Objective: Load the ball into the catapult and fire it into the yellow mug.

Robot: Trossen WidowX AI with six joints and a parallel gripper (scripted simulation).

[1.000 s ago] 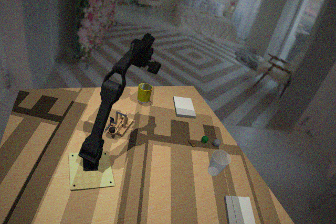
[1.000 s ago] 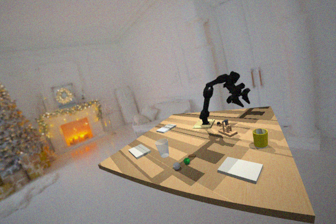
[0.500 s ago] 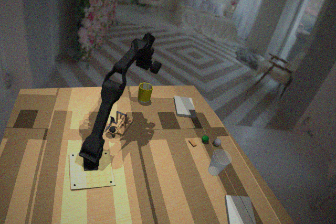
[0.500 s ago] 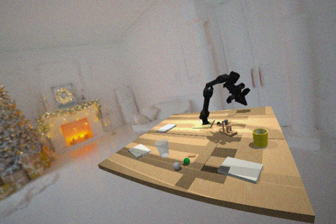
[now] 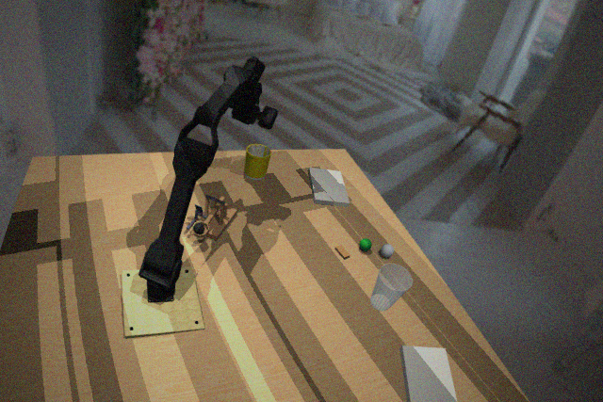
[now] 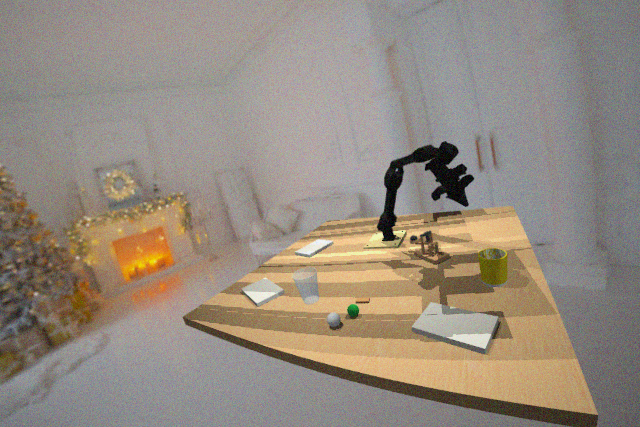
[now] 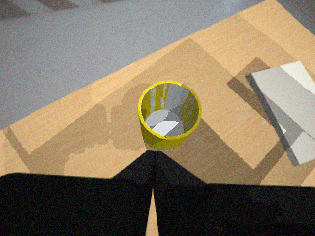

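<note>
The dark ball lies 17 cm behind my gripper tip, 27 cm to the right of it and 19 cm below it. The rest, counted from my gripper tip: wooden catapult 15 cm behind, 21 cm to the right, 20 cm below; then small brown block 25 cm ahead, 36 cm to the right, 25 cm below; then yellow mug 8 cm ahead, 7 cm to the left, 22 cm below.
</note>
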